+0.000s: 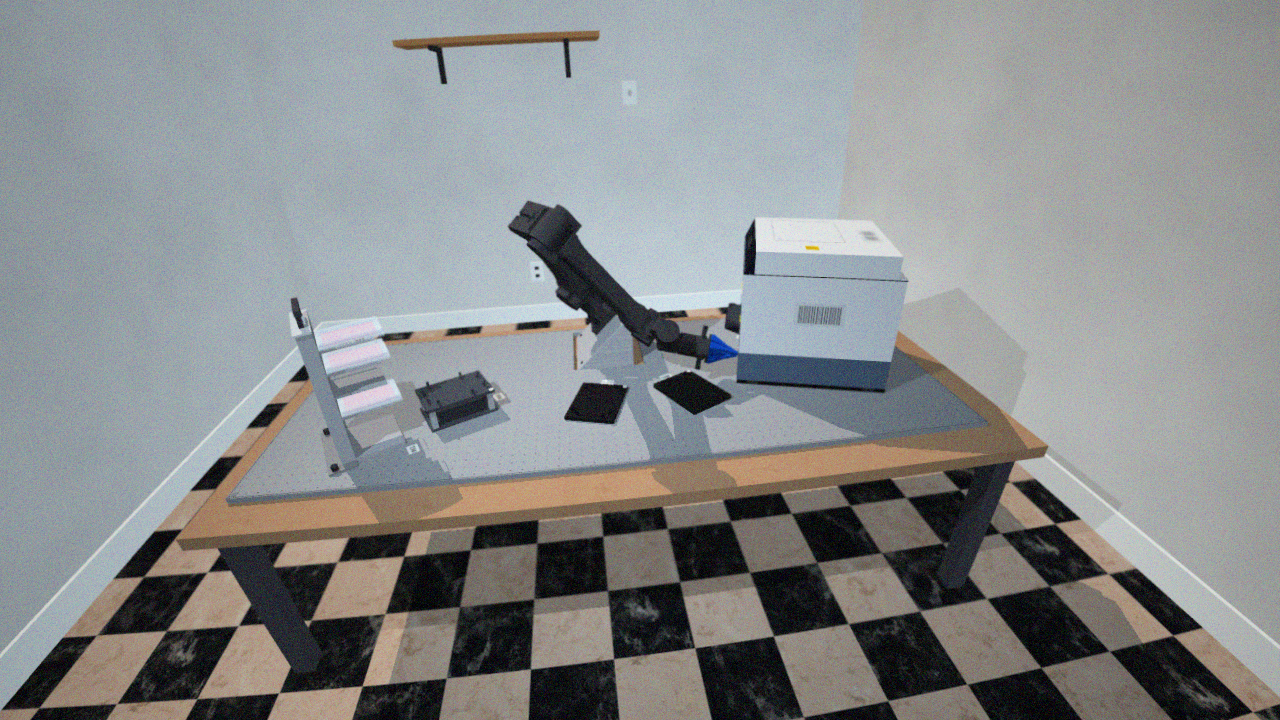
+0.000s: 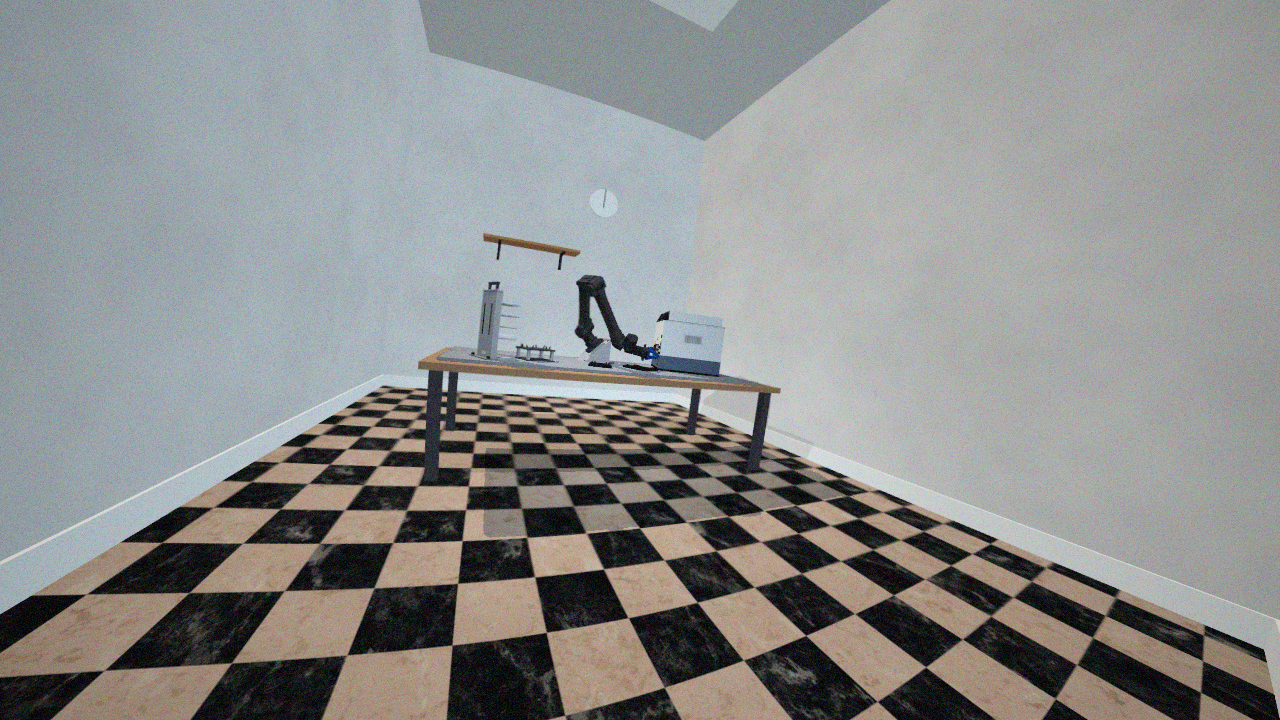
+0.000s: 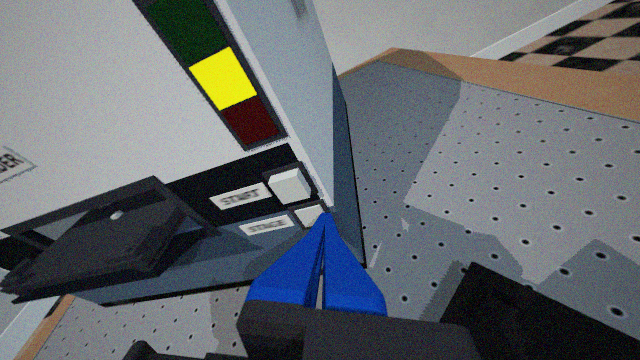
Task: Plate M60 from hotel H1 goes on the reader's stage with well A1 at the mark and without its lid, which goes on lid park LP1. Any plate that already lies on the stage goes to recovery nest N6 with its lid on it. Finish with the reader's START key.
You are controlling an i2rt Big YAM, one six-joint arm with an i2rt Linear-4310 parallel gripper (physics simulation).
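Pixels of known places: gripper, fingertip midpoint: [image 1: 737, 354] [image 2: 659, 356] [image 3: 326, 219]; arm's base, link origin: [image 1: 608, 315] [image 2: 595, 346].
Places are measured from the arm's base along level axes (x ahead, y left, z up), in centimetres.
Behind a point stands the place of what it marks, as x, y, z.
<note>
My gripper [image 1: 735, 352] @(28.9, 31.0, -1.0) [image 2: 655, 353] @(28.9, 31.0, -1.0) [image 3: 326, 219] @(28.9, 31.0, -1.0) is shut and empty. Its blue fingertips are at the STAGE key [image 3: 307, 215] @(27.9, 31.4, -0.3), partly covering it; contact cannot be told. The START key [image 3: 290, 185] @(28.2, 30.8, 3.0) is just above. On the reader [image 1: 819, 331] @(35.6, 49.2, 6.9) [image 2: 693, 349] @(35.8, 49.7, 5.5) [image 3: 100, 100] @(22.5, 33.4, 10.2) the yellow lamp [image 3: 223, 79] @(28.2, 31.4, 8.9) is lit. The dark stage [image 3: 125, 235] @(16.1, 34.0, 3.1) sticks out of the reader's opening, with a small white spot on it; I make out no plate on its visible part. The hotel [image 1: 324, 394] @(49.3, -60.6, 8.7) [image 2: 489, 326] @(46.8, -63.7, 5.6) at the left bears pinkish plates [image 1: 349, 333] @(41.6, -55.6, 18.3) on several levels. Plate labels are unreadable.
A dark raised stand [image 1: 456, 394] @(33.5, -39.1, -3.1) [image 2: 535, 350] @(38.2, -40.9, -3.8) with pegs is right of the hotel. Two flat black pads [image 1: 597, 402] @(34.7, -5.6, -8.0) [image 1: 692, 392] @(34.3, 18.3, -7.9) lie between it and the reader; I cannot tell which is LP1 or N6. A wall shelf [image 1: 496, 40] hangs behind the table [image 1: 626, 495] @(66.1, -1.6, -10.3).
</note>
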